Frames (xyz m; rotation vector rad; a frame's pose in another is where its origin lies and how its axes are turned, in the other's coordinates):
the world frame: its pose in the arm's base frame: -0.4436 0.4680 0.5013 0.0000 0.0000 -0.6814
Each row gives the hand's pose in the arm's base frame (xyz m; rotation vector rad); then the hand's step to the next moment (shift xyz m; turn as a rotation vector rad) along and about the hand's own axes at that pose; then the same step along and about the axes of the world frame.
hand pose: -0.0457 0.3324 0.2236 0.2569 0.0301 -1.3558
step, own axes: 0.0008 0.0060 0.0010 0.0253 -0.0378 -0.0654
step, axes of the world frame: 0.0044 0.0038 0.0018 -0.0061 -0.0286 -0.0741
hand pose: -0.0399 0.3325 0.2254 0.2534 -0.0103 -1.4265
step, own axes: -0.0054 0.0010 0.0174 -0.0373 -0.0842 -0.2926
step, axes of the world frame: -0.0036 0.0003 0.0179 -0.0796 0.0324 -0.2945
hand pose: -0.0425 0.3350 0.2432 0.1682 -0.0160 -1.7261
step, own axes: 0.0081 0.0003 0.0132 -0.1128 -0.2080 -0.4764
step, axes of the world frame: 0.0038 -0.0087 0.0123 -0.2169 0.0626 -0.4816
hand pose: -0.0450 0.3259 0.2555 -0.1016 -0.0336 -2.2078
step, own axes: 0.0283 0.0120 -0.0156 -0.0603 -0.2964 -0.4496
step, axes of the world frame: 0.0131 -0.0290 -0.0133 -0.3027 0.0089 -0.4493
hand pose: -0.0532 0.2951 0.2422 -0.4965 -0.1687 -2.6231
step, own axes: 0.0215 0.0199 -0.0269 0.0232 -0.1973 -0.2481
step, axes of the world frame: 0.0069 -0.0356 -0.0163 -0.2194 -0.0296 -0.2280
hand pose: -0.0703 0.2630 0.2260 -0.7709 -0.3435 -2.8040
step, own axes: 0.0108 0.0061 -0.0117 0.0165 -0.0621 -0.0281
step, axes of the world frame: -0.0034 -0.0164 -0.0031 -0.0646 0.0105 -0.0252
